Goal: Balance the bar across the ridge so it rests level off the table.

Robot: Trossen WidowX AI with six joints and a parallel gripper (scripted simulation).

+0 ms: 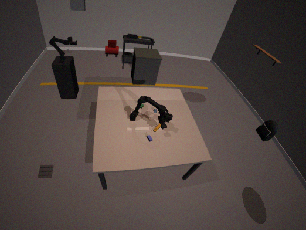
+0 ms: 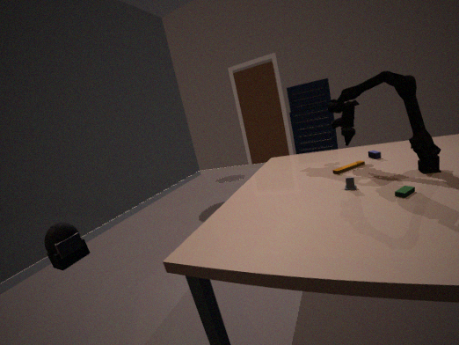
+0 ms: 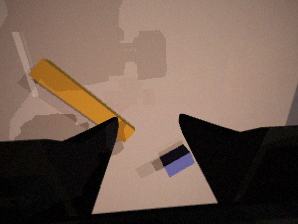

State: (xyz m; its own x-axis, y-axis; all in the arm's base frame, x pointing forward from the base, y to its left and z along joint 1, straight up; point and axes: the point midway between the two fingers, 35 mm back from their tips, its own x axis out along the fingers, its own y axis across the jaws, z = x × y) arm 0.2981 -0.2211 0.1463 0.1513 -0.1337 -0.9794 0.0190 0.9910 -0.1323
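The bar is 100 mm below my gripper tip and 90 mm to the left of it. Also, from my gripper tip: green block 450 mm to the left, 160 mm behind, 100 mm below; then blue block 140 mm behind, 100 mm below, 80 mm to the right.
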